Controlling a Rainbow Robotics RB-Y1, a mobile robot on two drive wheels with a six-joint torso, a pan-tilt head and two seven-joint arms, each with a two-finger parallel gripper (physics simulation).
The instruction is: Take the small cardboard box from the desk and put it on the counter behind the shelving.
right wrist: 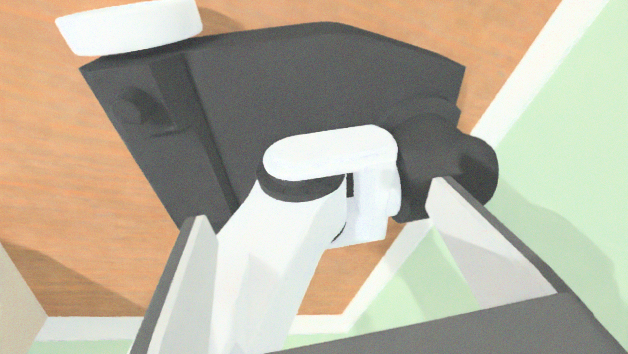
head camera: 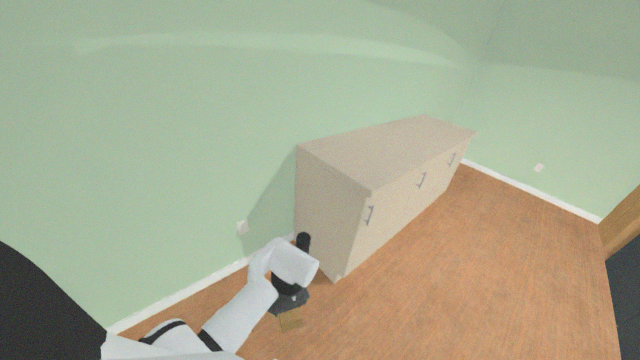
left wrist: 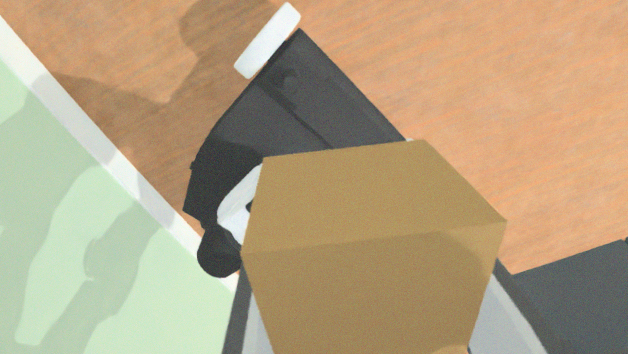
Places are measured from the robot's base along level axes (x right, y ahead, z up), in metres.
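Pixels of known places: left gripper, fingertip midpoint: (head camera: 287, 309) (left wrist: 352, 233); right gripper, fingertip midpoint: (right wrist: 323, 210).
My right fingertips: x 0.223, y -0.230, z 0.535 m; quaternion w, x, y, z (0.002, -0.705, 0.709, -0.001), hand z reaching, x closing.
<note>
Behind a point stands the place of what it marks.
The small cardboard box (head camera: 291, 321) {x -0.175, y 0.070, z 0.819 m} (left wrist: 370, 200) {x -0.239, y 0.128, z 0.796 m} is brown and held in the air over the wooden floor. My left gripper (head camera: 290, 313) {x -0.215, y 0.105, z 0.775 m} (left wrist: 367, 295) is shut on it, with a finger at each side of the box. The beige counter (head camera: 390, 150) {x -0.171, y 1.210, z 0.910 m} stands against the green wall, beyond and to the right of the left arm in the head view; its top is higher than the floor-level baseboard. My right gripper (right wrist: 323, 210) {x 0.223, y -0.230, z 0.535 m} is open and empty, with the robot's own white and dark parts showing beyond its fingers. The desk does not show in the head view.
A dark panel (head camera: 625, 285) (left wrist: 575, 287) stands at the right edge; whether it is the shelving I cannot tell. A wooden piece (head camera: 620, 220) {x 2.437, y 2.775, z 0.300 m} juts in above it. The counter's front has handles. The robot's dark base (left wrist: 310, 100) {x -0.107, y -0.012, z 0.191 m} (right wrist: 300, 75) {x 0.169, y -0.252, z 0.169 m} shows below the wrists.
</note>
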